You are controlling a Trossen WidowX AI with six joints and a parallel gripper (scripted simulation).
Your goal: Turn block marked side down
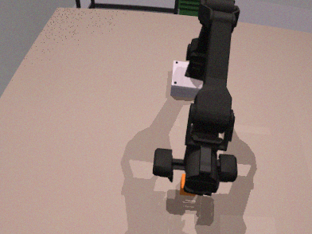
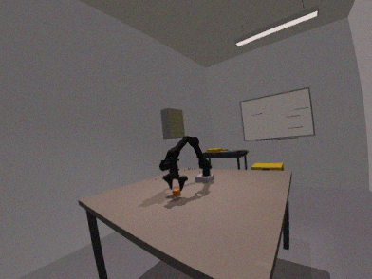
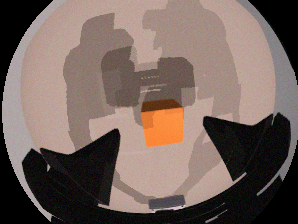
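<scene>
Now: the block 1 cm behind my gripper tip and 2 cm below it.
</scene>
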